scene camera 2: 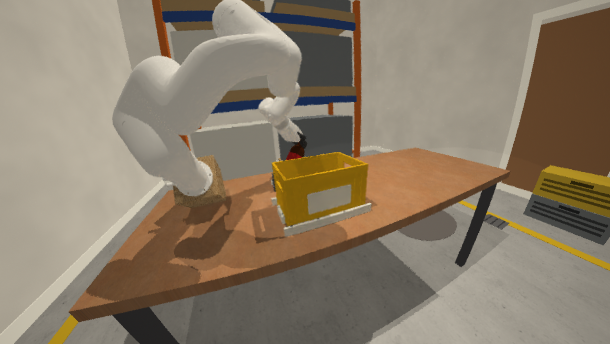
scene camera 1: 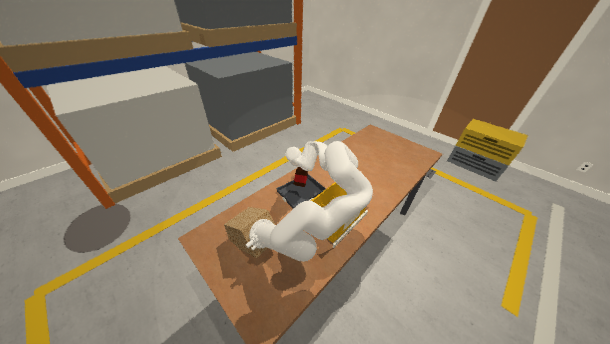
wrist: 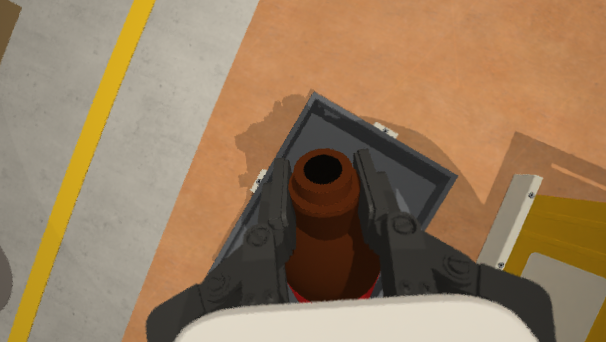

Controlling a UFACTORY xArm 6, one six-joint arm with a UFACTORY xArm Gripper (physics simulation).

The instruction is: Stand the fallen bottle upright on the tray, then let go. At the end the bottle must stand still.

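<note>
Pictures show yellow crate, brown bottle, dark grey tray, my gripper.
</note>
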